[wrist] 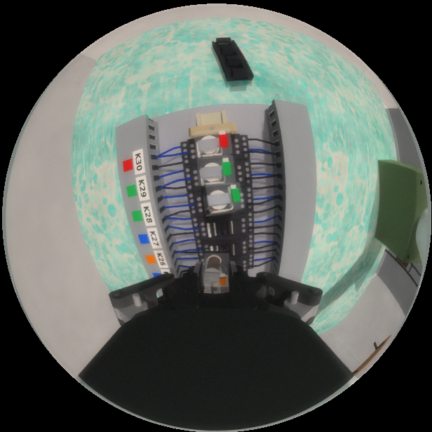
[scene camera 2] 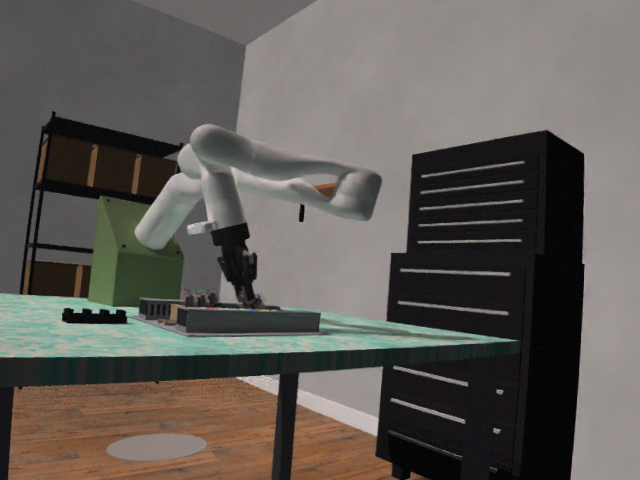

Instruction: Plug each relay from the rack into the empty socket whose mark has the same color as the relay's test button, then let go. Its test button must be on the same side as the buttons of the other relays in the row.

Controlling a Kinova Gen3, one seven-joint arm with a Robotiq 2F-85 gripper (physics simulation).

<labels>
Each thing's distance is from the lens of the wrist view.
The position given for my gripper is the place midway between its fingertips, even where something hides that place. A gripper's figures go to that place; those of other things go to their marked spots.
my gripper [wrist: 215,269]: 0.17 m
black rack [wrist: 235,67]: 0.24 m
grey panel [wrist: 250,118]: 0.20 m
The marked spots on the grey panel and the black rack are 0.09 m apart.
</labels>
